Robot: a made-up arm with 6 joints.
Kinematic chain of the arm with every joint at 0, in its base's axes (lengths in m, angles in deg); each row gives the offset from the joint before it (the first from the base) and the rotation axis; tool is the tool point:
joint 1: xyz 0 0 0.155 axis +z
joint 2: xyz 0 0 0 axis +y
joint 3: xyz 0 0 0.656 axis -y
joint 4: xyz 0 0 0 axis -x
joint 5: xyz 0.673 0 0 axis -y
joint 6: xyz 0 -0.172 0 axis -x
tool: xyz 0 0 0
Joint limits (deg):
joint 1: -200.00..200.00
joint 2: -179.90..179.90
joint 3: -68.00..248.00
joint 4: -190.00..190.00
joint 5: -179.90..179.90
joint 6: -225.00..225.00
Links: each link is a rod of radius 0.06 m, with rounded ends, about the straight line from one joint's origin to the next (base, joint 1, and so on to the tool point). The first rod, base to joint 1, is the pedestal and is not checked.
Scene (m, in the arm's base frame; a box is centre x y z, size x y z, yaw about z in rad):
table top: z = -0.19
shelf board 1: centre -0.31 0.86 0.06 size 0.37 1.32 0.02 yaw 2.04
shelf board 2: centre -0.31 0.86 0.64 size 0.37 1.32 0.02 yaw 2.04
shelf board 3: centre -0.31 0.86 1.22 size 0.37 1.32 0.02 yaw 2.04
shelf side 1: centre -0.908 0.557 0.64 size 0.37 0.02 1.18 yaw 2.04
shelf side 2: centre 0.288 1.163 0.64 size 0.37 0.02 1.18 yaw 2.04
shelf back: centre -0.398 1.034 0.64 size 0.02 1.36 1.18 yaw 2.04
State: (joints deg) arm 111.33 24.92 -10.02 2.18 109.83 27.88
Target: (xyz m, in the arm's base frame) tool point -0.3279 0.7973 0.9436
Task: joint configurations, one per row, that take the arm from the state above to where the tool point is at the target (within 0.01 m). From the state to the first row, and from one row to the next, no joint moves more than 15 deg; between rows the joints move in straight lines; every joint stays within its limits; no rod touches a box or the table.
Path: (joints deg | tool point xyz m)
1: 109.97 14.99 -22.29 -0.95 109.83 27.88 | -0.0786 0.7199 0.3788
2: 108.61 5.06 -34.56 -4.09 109.83 27.88 | -0.0188 0.5935 0.3698
3: 115.16 -1.03 -23.59 -1.02 109.83 27.88 | -0.1031 0.6239 0.5499
4: 121.71 -7.12 -12.62 2.04 109.83 27.88 | -0.1635 0.5916 0.7475
5: 128.26 -13.21 -1.64 5.11 109.83 27.88 | -0.1790 0.5037 0.9436
6: 126.71 -3.16 8.11 7.53 109.83 27.88 | -0.2336 0.5985 0.9636
7: 125.15 6.89 17.87 9.94 109.83 27.88 | -0.2839 0.6975 0.9636
8: 123.59 16.93 27.63 12.36 109.83 27.88 | -0.3278 0.7973 0.9437

